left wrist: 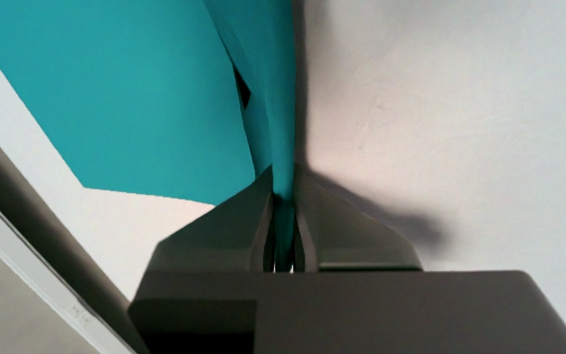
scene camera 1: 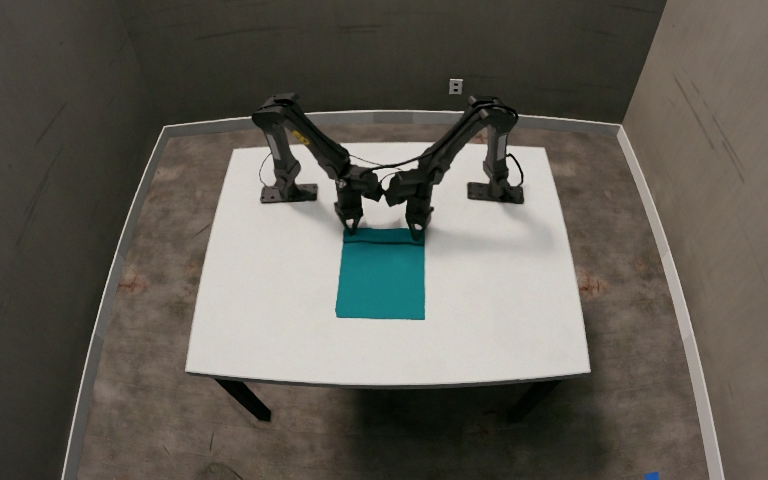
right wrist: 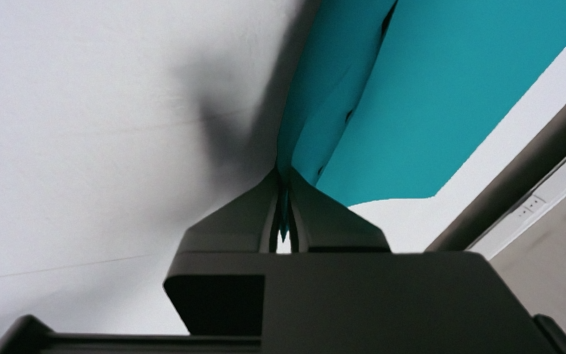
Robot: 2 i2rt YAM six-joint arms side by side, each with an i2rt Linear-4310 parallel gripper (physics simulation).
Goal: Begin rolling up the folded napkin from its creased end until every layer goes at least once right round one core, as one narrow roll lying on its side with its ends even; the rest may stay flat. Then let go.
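The teal napkin [scene camera 1: 381, 281] [left wrist: 150, 100] [right wrist: 465, 100] lies flat on the table, with a narrow folded strip along its far edge. Small dark gaps show between the strip and the flat part in both wrist views. My left gripper [scene camera 1: 416, 236] [left wrist: 283, 176] is shut on the strip's right end, which is pinched thin between the fingers. My right gripper [scene camera 1: 351, 232] [right wrist: 283, 176] is shut on the strip's left end, with a pointed tip of cloth between its fingers. The layers inside the strip are hidden.
The white table [scene camera 1: 254, 316] carries both arm bases [scene camera 1: 274, 194] [scene camera 1: 480, 190] behind the napkin. The two forearms nearly meet above the table behind the strip. Dark walls surround the table, with an outlet [scene camera 1: 455, 86] on the back one.
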